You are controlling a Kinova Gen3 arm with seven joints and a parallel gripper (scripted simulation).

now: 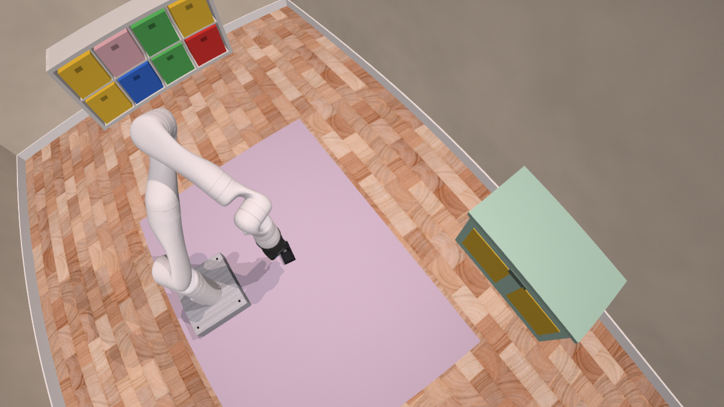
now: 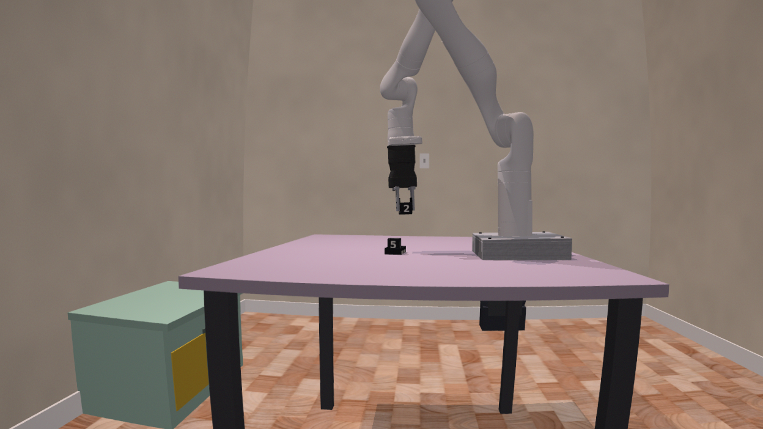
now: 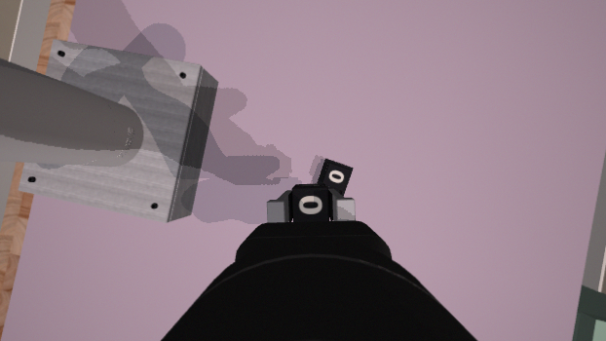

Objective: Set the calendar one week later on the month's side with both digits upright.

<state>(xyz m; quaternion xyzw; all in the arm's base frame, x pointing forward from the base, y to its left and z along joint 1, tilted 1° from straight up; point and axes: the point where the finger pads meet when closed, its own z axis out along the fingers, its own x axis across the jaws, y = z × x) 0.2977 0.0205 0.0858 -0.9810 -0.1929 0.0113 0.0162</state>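
Now: hand 20 mm short of the black calendar tray, 20 mm to the right of it and 120 mm above it. Round my hand: cube 10 mm below.
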